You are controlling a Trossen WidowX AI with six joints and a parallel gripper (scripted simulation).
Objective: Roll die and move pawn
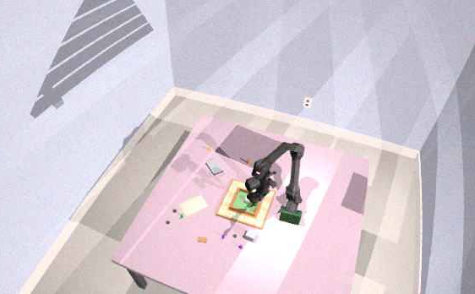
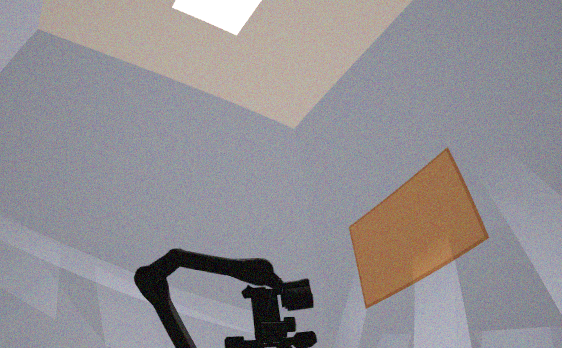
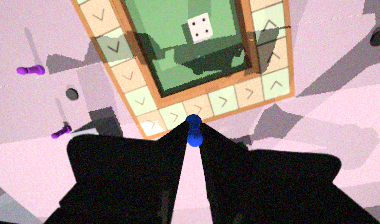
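My gripper tip is 8 cm short of the green dice tray, 4 cm to the left of it and 11 cm above it. Also, from my gripper tip: orange block: 28 cm ahead, 26 cm to the left, 12 cm below; blue pawn: 1 cm above; pale grey cube: 2 cm ahead, 19 cm to the left, 10 cm below.
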